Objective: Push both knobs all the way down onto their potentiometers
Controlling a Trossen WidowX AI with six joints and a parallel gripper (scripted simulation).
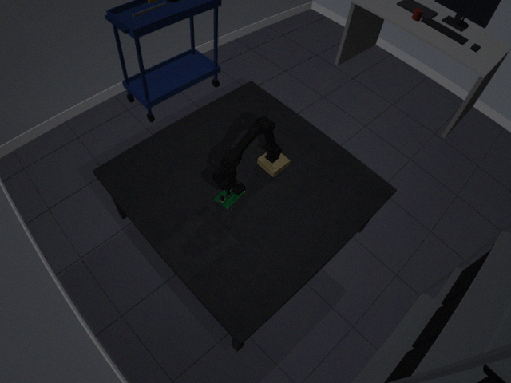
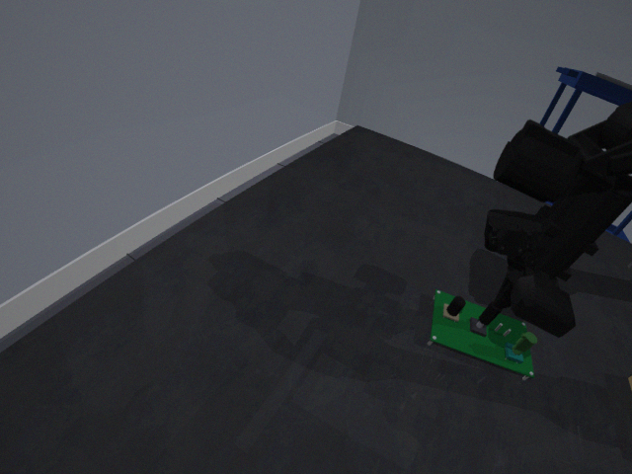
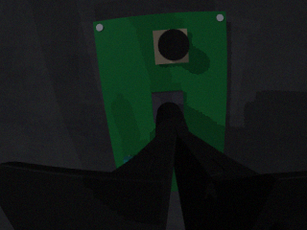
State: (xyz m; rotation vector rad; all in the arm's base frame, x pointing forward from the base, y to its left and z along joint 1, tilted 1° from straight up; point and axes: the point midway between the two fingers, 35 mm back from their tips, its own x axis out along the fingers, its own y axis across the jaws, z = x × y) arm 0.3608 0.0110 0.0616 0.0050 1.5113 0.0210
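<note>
The black knob is 20 mm below my gripper tip. From my gripper tip the other things lie so: green knob: 50 mm behind, 20 mm to the left, 20 mm below.
</note>
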